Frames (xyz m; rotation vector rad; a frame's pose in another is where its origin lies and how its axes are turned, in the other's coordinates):
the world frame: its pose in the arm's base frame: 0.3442 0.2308 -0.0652 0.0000 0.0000 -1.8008
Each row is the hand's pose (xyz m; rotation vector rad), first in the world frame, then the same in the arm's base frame.
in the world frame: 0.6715 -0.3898 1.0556 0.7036 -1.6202 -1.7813
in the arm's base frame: -0.1884 -0.3341 0.9904 0.8226 1.5396 1.7299
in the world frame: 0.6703 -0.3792 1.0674 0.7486 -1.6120 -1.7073
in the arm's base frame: -0.1778 -0.3354 1.0022 0.8085 1.6089 1.7635
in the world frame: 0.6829 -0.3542 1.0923 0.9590 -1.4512 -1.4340
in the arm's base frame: -0.1564 -0.3534 1.0271 0.6117 1.8679 1.9553
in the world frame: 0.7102 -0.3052 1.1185 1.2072 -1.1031 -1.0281
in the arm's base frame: -0.1149 -0.3911 1.0533 -0.1519 -2.1680 -2.2399
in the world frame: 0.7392 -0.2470 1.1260 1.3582 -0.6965 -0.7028
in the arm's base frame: -0.0648 -0.4326 1.0608 0.3753 -1.8846 -2.0350
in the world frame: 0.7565 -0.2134 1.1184 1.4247 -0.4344 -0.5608
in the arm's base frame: -0.0360 -0.4571 1.0532 0.6701 -1.7052 -1.9312
